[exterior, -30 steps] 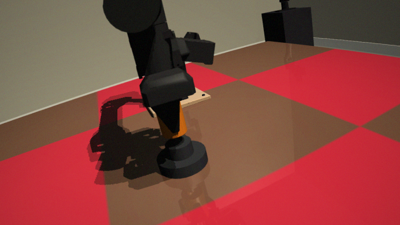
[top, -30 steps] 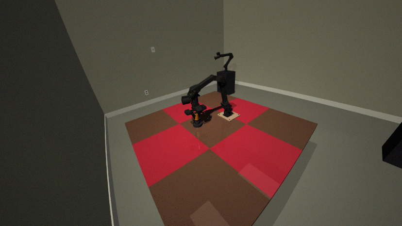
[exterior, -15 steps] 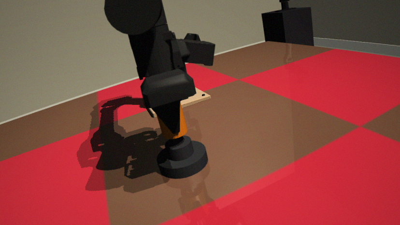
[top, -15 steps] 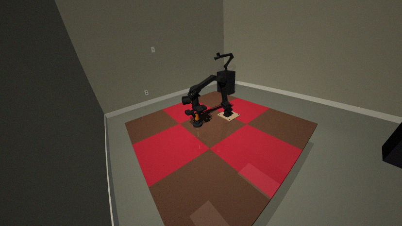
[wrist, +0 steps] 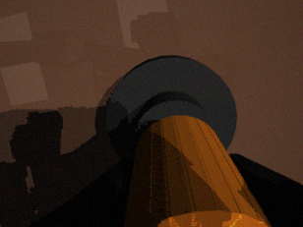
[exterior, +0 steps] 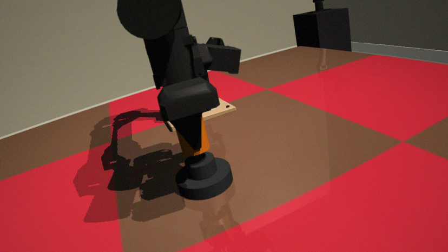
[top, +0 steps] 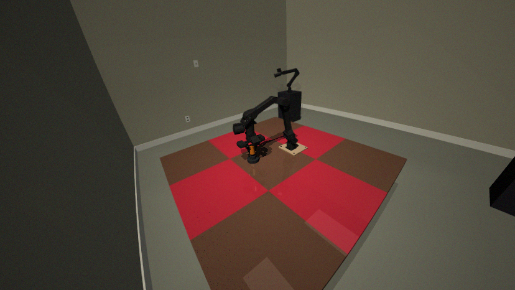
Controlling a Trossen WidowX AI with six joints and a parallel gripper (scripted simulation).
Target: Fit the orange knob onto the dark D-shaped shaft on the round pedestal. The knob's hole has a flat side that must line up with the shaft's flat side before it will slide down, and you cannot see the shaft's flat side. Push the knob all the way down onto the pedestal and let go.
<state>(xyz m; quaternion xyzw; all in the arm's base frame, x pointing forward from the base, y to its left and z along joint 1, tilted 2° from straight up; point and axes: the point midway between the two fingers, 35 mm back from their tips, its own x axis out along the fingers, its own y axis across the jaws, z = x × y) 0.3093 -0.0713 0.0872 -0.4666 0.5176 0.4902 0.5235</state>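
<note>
My gripper tip is now 2 cm below the orange knob. From my gripper tip the other things lie so: dark round pedestal: 4 cm below.
</note>
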